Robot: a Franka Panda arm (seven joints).
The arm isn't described. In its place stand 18 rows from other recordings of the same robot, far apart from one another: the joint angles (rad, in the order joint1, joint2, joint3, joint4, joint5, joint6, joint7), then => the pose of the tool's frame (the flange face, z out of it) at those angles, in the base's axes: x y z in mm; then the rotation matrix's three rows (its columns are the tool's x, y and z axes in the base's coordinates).
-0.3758, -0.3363, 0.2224, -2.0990, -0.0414, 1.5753, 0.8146 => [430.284 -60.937 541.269], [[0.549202 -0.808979 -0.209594], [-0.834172 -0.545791 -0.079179], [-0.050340 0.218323 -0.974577]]
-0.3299, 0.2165, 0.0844, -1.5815, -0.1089, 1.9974, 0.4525 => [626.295 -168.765 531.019], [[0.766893 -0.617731 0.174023], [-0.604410 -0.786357 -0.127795], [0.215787 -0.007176 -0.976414]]
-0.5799, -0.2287, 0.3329, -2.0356, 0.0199, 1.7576, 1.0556 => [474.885 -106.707 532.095], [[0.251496 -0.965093 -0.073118], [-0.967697 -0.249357 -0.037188], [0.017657 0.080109 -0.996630]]
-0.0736, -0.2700, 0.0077, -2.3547, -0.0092, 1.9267, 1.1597 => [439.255 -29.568 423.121], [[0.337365 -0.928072 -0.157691], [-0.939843 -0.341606 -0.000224], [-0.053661 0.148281 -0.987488]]
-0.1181, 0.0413, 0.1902, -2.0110, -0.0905, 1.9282, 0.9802 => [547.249 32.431 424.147], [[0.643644 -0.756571 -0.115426], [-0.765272 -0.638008 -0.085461], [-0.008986 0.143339 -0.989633]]
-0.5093, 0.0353, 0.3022, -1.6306, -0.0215, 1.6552, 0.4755 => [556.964 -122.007 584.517], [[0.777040 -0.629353 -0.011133], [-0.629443 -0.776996 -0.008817], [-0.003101 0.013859 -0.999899]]
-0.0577, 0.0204, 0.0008, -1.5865, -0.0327, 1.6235, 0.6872 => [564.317 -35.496 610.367], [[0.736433 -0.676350 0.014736], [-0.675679 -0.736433 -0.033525], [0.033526 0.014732 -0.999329]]
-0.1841, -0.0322, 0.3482, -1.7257, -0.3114, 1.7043, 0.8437 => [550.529 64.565 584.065], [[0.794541 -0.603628 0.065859], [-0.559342 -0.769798 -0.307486], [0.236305 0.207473 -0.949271]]
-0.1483, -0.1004, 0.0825, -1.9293, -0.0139, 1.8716, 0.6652 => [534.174 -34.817 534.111], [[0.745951 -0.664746 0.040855], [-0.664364 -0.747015 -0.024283], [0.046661 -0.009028 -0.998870]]
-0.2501, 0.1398, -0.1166, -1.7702, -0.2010, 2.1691, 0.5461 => [584.609 -229.095 504.997], [[0.654623 -0.734015 0.180806], [-0.687180 -0.677471 -0.262329], [0.315044 0.047480 -0.947889]]
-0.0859, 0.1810, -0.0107, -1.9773, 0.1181, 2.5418, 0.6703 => [621.948 -61.442 418.446], [[0.613779 -0.691546 0.380841], [-0.755269 -0.654808 0.028194], [0.229880 -0.304942 -0.924211]]
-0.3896, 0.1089, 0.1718, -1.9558, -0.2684, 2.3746, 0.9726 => [594.343 -137.438 454.933], [[0.466683 -0.840765 0.274447], [-0.816440 -0.528853 -0.231820], [0.340049 -0.115883 -0.933241]]
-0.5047, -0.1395, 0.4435, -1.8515, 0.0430, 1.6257, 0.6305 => [511.243 -15.056 563.471], [[0.759425 -0.642832 -0.100198], [-0.646819 -0.762578 -0.009986], [-0.069990 0.072394 -0.994917]]
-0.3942, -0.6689, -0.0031, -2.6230, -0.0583, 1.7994, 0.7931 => [298.957 -130.771 445.807], [[0.382507 -0.909507 -0.162744], [-0.921204 -0.388982 0.008690], [-0.071209 0.146596 -0.986630]]
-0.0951, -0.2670, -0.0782, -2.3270, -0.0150, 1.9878, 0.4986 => [446.955 -80.125 438.485], [[0.786493 -0.613545 -0.070646], [-0.613902 -0.789151 0.019110], [-0.067476 0.028340 -0.997318]]
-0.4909, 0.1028, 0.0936, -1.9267, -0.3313, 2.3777, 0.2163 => [564.905 -242.518 473.001], [[0.868002 -0.431057 0.246502], [-0.339776 -0.877595 -0.338200], [0.362112 0.209803 -0.908217]]
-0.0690, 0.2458, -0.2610, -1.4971, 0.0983, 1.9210, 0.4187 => [626.108 -187.538 549.939], [[0.709980 -0.679244 0.185891], [-0.686889 -0.726148 -0.029878], [0.155279 -0.106474 -0.982116]]
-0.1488, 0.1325, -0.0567, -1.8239, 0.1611, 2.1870, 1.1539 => [609.055 -119.511 483.809], [[0.139405 -0.957358 0.253044], [-0.989465 -0.124596 0.073715], [-0.039043 -0.260654 -0.964642]]
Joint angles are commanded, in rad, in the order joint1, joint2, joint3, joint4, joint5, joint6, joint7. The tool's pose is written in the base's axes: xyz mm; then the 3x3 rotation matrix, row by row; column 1 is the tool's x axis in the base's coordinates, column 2 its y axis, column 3 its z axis. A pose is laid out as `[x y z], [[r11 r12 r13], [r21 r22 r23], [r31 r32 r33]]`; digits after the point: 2 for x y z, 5 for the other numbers.
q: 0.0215, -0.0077, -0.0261, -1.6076, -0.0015, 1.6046, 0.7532
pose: [554.80 -2.76 614.33], [[0.72637 -0.68729 0.00469], [-0.68729 -0.72638 -0.00132], [0.00431 -0.00227 -0.99999]]
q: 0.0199, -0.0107, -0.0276, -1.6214, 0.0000, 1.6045, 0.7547
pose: [553.42 -4.34 609.43], [[0.72317 -0.69064 -0.00620], [-0.69066 -0.72318 0.00034], [-0.00472 0.00404 -0.99998]]
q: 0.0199, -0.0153, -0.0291, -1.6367, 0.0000, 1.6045, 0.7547
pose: [551.49 -5.19 604.72], [[0.72204 -0.69164 -0.01690], [-0.69173 -0.72215 0.00060], [-0.01262 0.01126 -0.99986]]
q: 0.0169, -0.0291, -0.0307, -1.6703, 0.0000, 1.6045, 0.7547
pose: [546.09 -7.76 596.39], [[0.71847 -0.69459 -0.03669], [-0.69502 -0.71899 0.00140], [-0.02735 0.02450 -0.99933]]
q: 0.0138, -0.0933, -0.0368, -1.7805, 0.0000, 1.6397, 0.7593
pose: [526.36 -12.88 581.56], [[0.70859 -0.70402 -0.04745], [-0.70466 -0.70953 0.00451], [-0.03684 0.03024 -0.99886]]
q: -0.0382, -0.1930, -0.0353, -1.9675, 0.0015, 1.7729, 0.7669
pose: [499.53 -37.83 554.87], [[0.66743 -0.74467 -0.00111], [-0.74464 -0.66741 0.00834], [-0.00695 -0.00474 -0.99996]]
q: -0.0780, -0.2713, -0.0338, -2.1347, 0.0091, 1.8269, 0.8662
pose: [467.36 -52.82 517.57], [[0.55716 -0.82969 -0.03443], [-0.82957 -0.55798 0.02178], [-0.03729 0.01643 -0.99917]]
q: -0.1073, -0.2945, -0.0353, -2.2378, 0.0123, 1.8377, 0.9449
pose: [446.62 -63.97 480.68], [[0.45906 -0.88260 -0.10140], [-0.88485 -0.46444 0.03667], [-0.07946 0.07289 -0.99417]]
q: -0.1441, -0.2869, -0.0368, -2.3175, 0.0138, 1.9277, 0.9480
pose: [439.79 -79.99 447.41], [[0.42071 -0.90199 -0.09706], [-0.90379 -0.42599 0.04127], [-0.07857 0.07036 -0.99442]]
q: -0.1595, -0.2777, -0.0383, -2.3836, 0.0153, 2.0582, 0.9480
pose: [439.29 -87.51 423.51], [[0.40605 -0.91287 -0.04222], [-0.91263 -0.40747 0.03287], [-0.04721 0.02519 -0.99857]]
